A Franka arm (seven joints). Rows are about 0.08 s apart.
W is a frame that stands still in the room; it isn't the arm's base.
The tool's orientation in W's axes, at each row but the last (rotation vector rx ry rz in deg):
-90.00, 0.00, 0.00
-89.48, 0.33, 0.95
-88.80, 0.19, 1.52
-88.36, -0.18, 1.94
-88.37, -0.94, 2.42
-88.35, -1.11, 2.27
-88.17, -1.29, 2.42
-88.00, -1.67, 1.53
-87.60, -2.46, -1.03
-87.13, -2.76, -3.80
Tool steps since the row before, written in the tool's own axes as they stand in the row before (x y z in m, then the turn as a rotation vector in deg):
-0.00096, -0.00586, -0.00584, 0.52, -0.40, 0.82
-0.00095, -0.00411, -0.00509, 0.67, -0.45, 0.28
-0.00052, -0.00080, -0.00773, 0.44, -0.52, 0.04
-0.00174, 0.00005, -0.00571, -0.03, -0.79, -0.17
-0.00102, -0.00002, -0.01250, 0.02, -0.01, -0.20
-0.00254, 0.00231, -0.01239, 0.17, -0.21, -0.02
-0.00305, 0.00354, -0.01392, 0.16, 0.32, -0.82
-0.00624, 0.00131, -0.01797, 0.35, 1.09, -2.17
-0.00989, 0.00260, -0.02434, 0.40, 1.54, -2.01
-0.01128, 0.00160, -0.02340, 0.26, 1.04, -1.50
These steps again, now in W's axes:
-0.00096, -0.00584, 0.00586, 0.52, 0.82, 0.40
-0.00086, -0.00513, 0.00408, 0.67, 0.28, 0.44
-0.00039, -0.00775, 0.00065, 0.45, 0.04, 0.51
-0.00161, -0.00575, -0.00018, -0.01, -0.19, 0.79
-0.00055, -0.01253, -0.00032, 0.03, -0.20, 0.00
-0.00210, -0.01241, -0.00263, 0.17, -0.02, 0.21
-0.00252, -0.01392, -0.00395, 0.19, -0.80, -0.35
-0.00559, -0.01812, -0.00195, 0.43, -2.12, -1.16
-0.00937, -0.02436, -0.00399, 0.49, -1.94, -1.60
-0.01136, -0.02314, -0.00358, 0.32, -1.45, -1.09

